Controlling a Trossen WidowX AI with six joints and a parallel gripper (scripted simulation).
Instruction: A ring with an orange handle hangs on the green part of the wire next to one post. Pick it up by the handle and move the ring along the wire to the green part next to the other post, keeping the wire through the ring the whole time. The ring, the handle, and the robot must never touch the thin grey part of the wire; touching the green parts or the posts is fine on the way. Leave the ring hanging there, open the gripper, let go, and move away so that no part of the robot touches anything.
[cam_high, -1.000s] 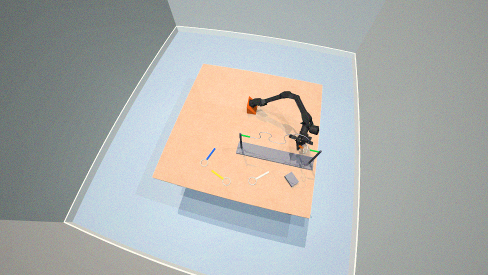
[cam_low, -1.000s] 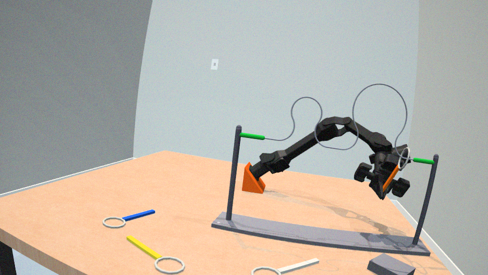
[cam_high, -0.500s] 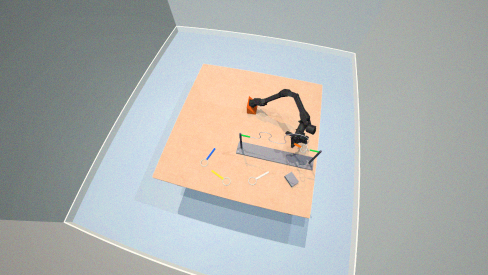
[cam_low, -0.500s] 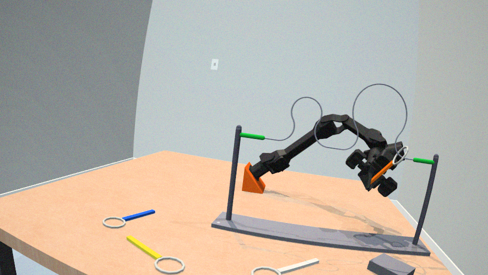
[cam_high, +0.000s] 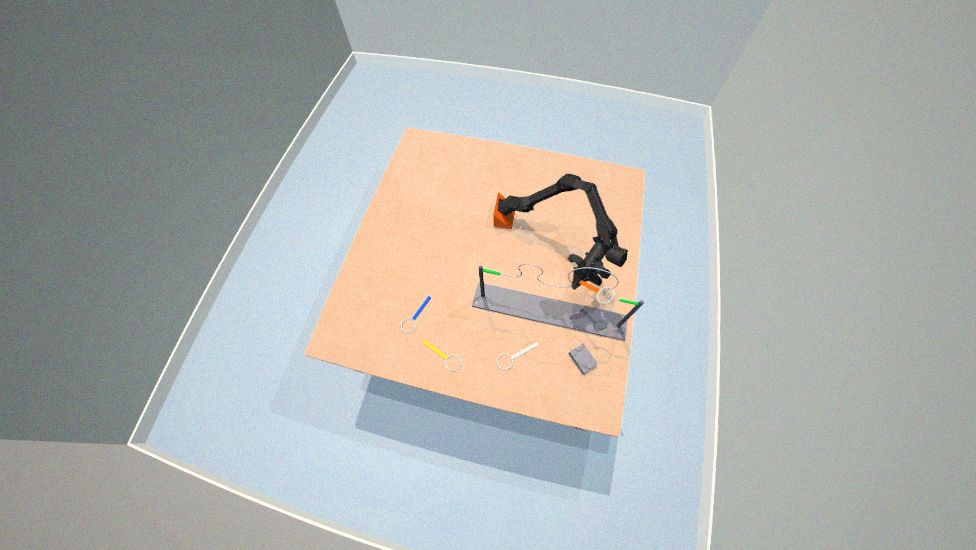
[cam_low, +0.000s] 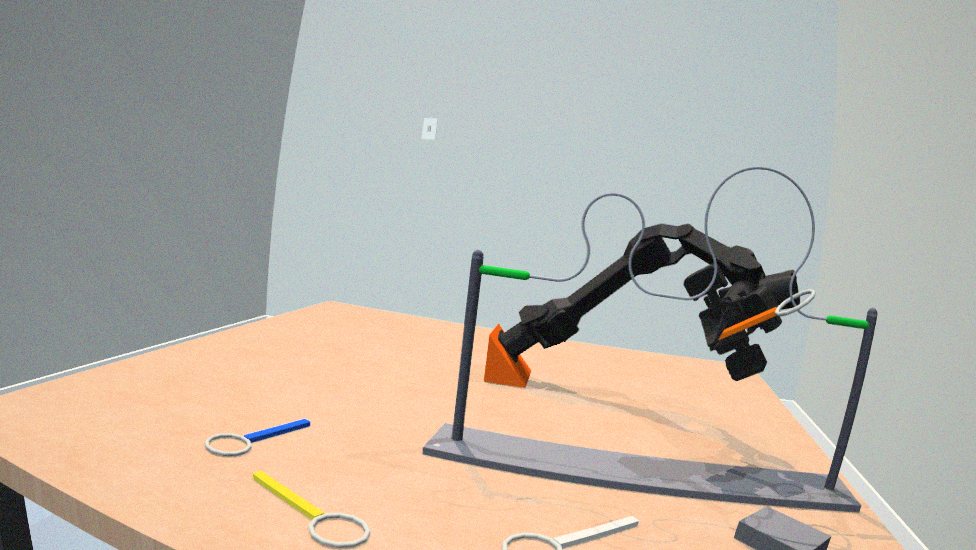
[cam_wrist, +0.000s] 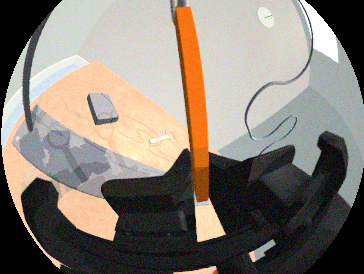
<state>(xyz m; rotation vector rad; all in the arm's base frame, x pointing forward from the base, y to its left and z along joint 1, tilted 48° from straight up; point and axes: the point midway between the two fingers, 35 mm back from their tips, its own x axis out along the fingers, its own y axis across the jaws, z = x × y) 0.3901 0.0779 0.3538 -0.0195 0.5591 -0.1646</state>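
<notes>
The orange-handled ring lies 20 mm ahead of my gripper tip, 70 mm to the left of it and 60 mm above it. The rest, counted from my gripper tip: yellow-handled ring 260 mm ahead, 470 mm to the right, 190 mm below; grey block 220 mm ahead, 80 mm to the left, 180 mm below; white-handled ring 230 mm ahead, 190 mm to the right, 190 mm below.
</notes>
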